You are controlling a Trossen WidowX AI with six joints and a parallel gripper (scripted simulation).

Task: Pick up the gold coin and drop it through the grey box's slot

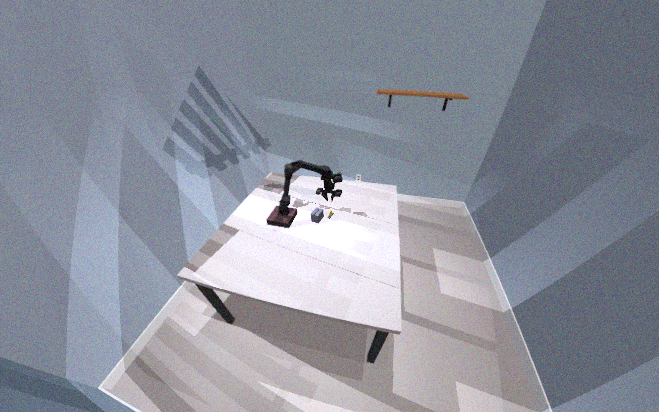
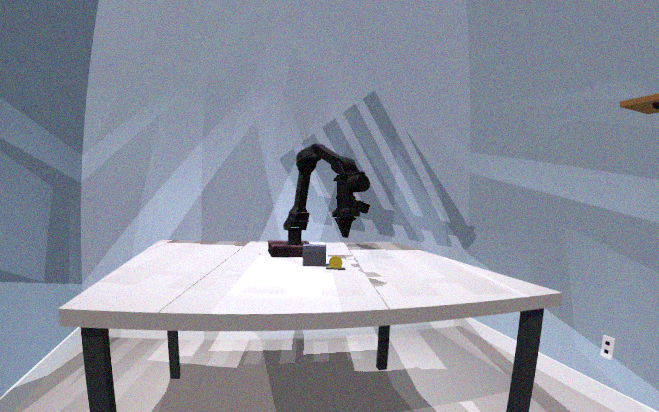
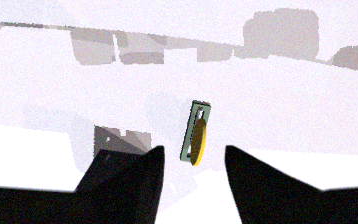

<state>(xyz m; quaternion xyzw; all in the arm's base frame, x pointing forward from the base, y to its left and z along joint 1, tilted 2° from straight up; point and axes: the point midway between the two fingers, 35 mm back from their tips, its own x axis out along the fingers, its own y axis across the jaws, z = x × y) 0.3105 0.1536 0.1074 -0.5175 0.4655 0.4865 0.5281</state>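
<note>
The gold coin is 90 mm below my gripper tip, 30 mm to the right of it and 20 mm ahead of it.
</note>
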